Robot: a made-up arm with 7 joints. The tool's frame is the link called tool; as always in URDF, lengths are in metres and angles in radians.
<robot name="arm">
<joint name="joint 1" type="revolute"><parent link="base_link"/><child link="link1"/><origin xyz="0 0 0.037"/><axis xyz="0 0 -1"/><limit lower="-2.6" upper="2.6" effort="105" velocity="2.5"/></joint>
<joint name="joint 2" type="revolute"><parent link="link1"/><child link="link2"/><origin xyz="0.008 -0.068 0.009"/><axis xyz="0 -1 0"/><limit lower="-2.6" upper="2.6" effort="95" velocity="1"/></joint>
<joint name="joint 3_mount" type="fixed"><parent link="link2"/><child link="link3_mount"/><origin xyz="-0.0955 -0.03 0.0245"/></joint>
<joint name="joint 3" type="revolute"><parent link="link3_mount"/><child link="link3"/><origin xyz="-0.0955 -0.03 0.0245"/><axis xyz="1 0 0"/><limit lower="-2.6" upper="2.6" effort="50" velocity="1.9"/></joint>
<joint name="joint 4" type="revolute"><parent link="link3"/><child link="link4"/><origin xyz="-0.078 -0.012 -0.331"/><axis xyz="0 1 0"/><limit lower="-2.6" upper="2.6" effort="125" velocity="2.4"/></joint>
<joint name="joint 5" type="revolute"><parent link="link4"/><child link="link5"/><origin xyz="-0.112 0.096 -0.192"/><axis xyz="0 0 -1"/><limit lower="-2.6" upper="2.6" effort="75" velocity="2.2"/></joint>
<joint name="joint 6" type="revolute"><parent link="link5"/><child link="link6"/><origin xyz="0.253 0.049 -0.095"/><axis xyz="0 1 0"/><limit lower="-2.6" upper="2.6" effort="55" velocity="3"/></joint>
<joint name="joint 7" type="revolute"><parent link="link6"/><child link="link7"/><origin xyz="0.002 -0.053 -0.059"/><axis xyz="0 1 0"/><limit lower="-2.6" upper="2.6" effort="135" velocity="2.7"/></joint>
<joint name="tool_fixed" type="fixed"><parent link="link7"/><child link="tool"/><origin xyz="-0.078 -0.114 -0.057"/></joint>
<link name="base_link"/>
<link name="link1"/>
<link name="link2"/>
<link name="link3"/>
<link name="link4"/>
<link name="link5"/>
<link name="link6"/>
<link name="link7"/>
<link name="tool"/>
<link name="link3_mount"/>
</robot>
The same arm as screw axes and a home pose.
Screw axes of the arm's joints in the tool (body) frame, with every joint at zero. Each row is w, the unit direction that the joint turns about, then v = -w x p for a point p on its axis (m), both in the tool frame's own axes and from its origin. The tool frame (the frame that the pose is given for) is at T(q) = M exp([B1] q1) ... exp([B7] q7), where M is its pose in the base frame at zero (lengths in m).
B1 = (0, 0, -1, -0.162, 0.196, 0)
B2 = (0, -1, 0, 0.685, 0, -0.204)
B3 = (1, 0, 0, 0, 0.734, -0.034)
B4 = (0, 1, 0, -0.403, 0, -0.065)
B5 = (0, 0, -1, -0.118, -0.177, 0)
B6 = (0, 1, 0, -0.116, 0, 0.076)
B7 = (0, 1, 0, -0.057, 0, 0.078)
M: xyz -0.196 -0.162 -0.639 (m) rpy 0 0 0 (rad, as in URDF)
Joint limits (rad, base to tool): -2.6..2.6 -2.6..2.6 -2.6..2.6 -2.6..2.6 -2.6..2.6 -2.6..2.6 -2.6..2.6

